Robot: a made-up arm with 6 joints.
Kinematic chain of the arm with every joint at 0, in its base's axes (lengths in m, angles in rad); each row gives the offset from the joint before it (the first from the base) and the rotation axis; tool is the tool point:
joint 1: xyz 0 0 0.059 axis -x
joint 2: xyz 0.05 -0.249 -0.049 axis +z
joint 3: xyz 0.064 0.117 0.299 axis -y
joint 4: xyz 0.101 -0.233 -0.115 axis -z
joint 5: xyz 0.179 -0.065 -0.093 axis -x
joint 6: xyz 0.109 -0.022 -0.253 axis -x
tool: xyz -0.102 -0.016 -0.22
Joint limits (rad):
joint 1: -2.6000..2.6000
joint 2: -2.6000..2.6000
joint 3: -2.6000..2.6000
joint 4: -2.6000..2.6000
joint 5: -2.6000..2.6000
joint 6: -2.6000..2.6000
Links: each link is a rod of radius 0.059 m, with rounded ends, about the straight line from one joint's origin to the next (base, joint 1, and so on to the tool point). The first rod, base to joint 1, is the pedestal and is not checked.
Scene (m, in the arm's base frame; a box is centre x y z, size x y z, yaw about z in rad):
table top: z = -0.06
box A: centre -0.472 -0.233 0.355 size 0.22 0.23 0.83 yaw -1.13
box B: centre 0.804 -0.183 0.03 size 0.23 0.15 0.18 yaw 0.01
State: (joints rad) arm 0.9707 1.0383 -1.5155 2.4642 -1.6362 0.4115
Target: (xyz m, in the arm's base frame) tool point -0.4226 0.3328 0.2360
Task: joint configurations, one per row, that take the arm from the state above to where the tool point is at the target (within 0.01 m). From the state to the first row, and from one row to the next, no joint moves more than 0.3 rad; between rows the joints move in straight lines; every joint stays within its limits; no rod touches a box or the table.
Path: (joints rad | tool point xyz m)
1: 1.0008 0.7854 -1.7474 2.2900 -1.5391 0.6255 | 0.1418 -0.3909 0.8142
2: 1.0308 0.5326 -1.9792 2.1158 -1.4419 0.8395 | -0.1233 -0.2691 0.8860
3: 1.0609 0.2797 -2.2111 1.9417 -1.3448 1.0535 | -0.3121 -0.0508 0.8770
4: 1.1464 0.1193 -2.0279 2.1062 -1.1033 1.1562 | -0.3947 0.0965 0.8089
5: 1.2319 -0.0412 -1.8446 2.2708 -0.8619 1.2589 | -0.4584 0.2289 0.6644
6: 1.3174 -0.2016 -1.6614 2.4354 -0.6204 1.3616 | -0.4750 0.3145 0.4592
7: 1.4029 -0.3621 -1.4781 2.6000 -0.3789 1.4642 | -0.4226 0.3328 0.2360

